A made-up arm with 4 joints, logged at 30 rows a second.
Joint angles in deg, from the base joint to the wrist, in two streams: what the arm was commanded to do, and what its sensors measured. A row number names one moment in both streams.
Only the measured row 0 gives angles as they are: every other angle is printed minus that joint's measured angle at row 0.
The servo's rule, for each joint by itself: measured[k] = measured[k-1] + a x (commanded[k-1-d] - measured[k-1]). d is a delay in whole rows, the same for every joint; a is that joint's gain. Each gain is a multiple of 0.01, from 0.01 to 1. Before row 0 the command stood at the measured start. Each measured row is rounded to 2 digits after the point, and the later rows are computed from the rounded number. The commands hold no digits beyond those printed.
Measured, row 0:
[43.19, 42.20, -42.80, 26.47]
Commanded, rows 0 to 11:
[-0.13, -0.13, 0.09, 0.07]
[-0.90, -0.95, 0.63, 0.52]
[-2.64, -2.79, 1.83, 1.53]
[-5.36, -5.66, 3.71, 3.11]
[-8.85, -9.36, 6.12, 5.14]
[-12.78, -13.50, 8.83, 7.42]
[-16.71, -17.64, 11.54, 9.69]
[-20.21, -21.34, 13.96, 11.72]
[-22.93, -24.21, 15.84, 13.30]
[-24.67, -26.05, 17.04, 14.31]
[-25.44, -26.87, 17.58, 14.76]
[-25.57, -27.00, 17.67, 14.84]
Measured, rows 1 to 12:
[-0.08, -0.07, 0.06, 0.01]
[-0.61, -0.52, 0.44, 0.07]
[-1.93, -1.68, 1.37, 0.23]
[-4.16, -3.71, 2.94, 0.55]
[-7.21, -6.59, 5.07, 1.05]
[-10.83, -10.11, 7.59, 1.75]
[-14.65, -13.95, 10.24, 2.62]
[-18.26, -17.72, 12.73, 3.62]
[-21.30, -21.03, 14.81, 4.68]
[-23.49, -23.59, 16.30, 5.74]
[-24.76, -25.26, 17.16, 6.73]
[-25.29, -26.15, 17.50, 7.62]
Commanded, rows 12 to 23:
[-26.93, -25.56, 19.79, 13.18]
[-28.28, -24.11, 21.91, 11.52]
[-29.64, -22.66, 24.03, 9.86]
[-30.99, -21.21, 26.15, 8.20]
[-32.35, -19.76, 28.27, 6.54]
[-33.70, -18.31, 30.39, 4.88]
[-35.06, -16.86, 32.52, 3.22]
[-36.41, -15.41, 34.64, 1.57]
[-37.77, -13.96, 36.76, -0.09]
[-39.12, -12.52, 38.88, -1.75]
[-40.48, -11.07, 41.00, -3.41]
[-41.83, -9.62, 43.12, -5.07]
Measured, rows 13 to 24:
[-26.36, -25.85, 19.03, 8.23]
[-27.61, -24.96, 20.96, 8.59]
[-28.93, -23.79, 23.02, 8.73]
[-30.27, -22.47, 25.12, 8.67]
[-31.62, -21.09, 27.23, 8.44]
[-32.97, -19.67, 29.35, 8.05]
[-34.33, -18.24, 31.47, 7.52]
[-35.68, -16.80, 33.59, 6.87]
[-37.04, -15.35, 35.71, 6.10]
[-38.39, -13.91, 37.83, 5.24]
[-39.75, -12.46, 39.95, 4.29]
[-41.10, -11.01, 42.07, 3.26]

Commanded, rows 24 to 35:
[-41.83, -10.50, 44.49, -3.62]
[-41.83, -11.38, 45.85, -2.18]
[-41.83, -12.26, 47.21, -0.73]
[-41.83, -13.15, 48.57, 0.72]
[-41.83, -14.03, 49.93, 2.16]
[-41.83, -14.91, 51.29, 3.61]
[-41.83, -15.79, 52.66, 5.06]
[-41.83, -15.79, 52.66, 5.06]
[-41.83, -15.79, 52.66, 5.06]
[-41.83, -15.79, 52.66, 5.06]
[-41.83, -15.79, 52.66, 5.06]
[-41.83, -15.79, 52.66, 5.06]
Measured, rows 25 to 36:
[-41.57, -10.75, 43.69, 2.50]
[-41.74, -11.07, 45.14, 1.99]
[-41.80, -11.68, 46.53, 1.69]
[-41.82, -12.43, 47.90, 1.58]
[-41.83, -13.25, 49.26, 1.64]
[-41.83, -14.10, 50.62, 1.86]
[-41.83, -14.96, 51.99, 2.21]
[-41.83, -15.38, 52.44, 2.52]
[-41.83, -15.59, 52.59, 2.80]
[-41.83, -15.69, 52.64, 3.05]
[-41.83, -15.74, 52.65, 3.27]
[-41.83, -15.77, 52.66, 3.47]

